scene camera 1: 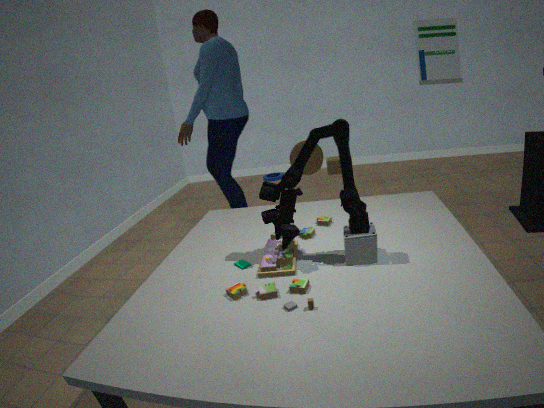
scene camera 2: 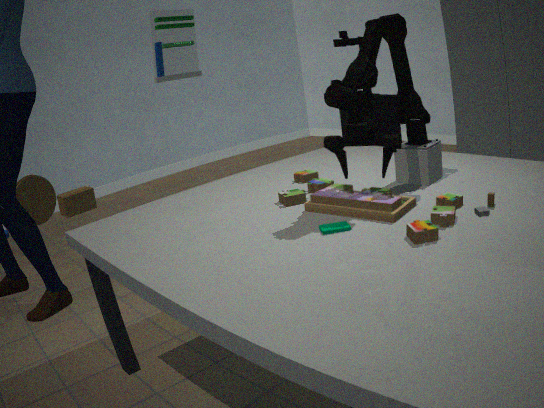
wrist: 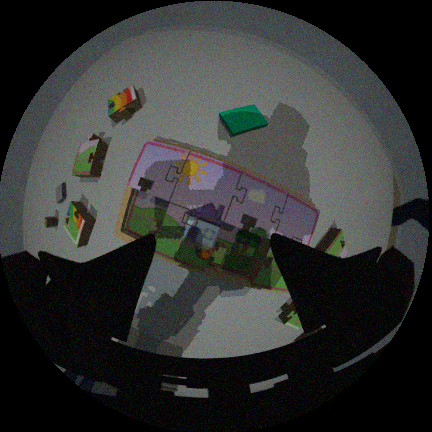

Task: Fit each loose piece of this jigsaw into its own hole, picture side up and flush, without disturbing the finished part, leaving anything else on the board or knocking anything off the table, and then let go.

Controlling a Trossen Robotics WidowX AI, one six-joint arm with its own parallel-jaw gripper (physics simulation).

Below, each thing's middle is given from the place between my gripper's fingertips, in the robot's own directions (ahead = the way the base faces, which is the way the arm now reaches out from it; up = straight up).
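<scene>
I see the jigsaw board point(scene camera 2: 408, 203), and it is 1 cm ahead of my hand and 6 cm below it.
</scene>
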